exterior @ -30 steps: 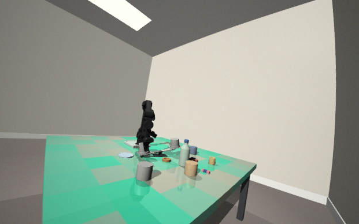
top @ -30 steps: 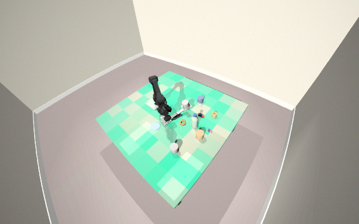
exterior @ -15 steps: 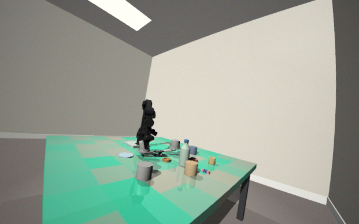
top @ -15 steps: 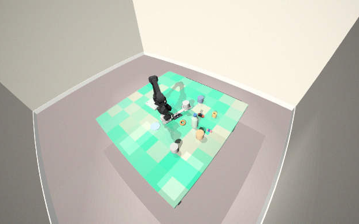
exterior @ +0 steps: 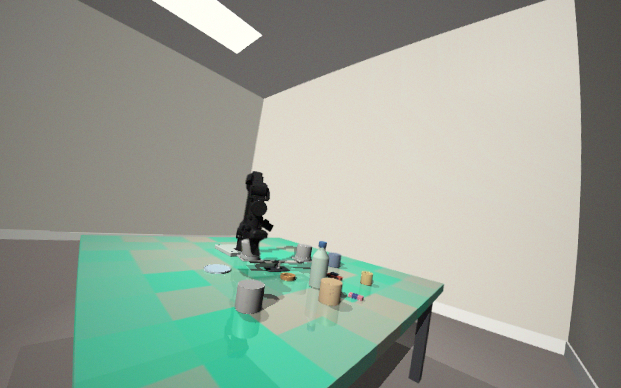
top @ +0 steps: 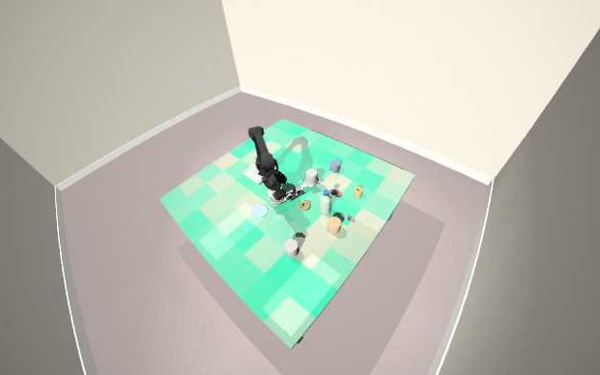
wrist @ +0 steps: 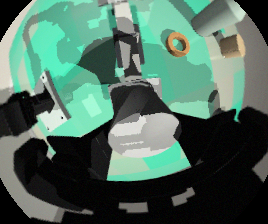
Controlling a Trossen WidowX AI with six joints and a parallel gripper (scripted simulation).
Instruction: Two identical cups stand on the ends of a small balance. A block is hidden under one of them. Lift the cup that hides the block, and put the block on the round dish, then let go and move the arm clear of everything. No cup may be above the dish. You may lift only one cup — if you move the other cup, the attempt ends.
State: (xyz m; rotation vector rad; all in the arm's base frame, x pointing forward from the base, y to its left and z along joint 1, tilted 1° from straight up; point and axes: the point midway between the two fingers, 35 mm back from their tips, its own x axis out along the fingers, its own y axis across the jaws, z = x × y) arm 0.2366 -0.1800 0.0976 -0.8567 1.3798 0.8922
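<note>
The grey block lies 1 cm to the left of my gripper tip and 1 cm below it. The rest, counted from my gripper tip: blue cup (46 cm to the left, 17 cm ahead, 4 cm below); then bottle (28 cm ahead, 10 cm to the left, 3 cm above); then light blue round dish (10 cm to the right, 8 cm below, 6 cm behind).
</note>
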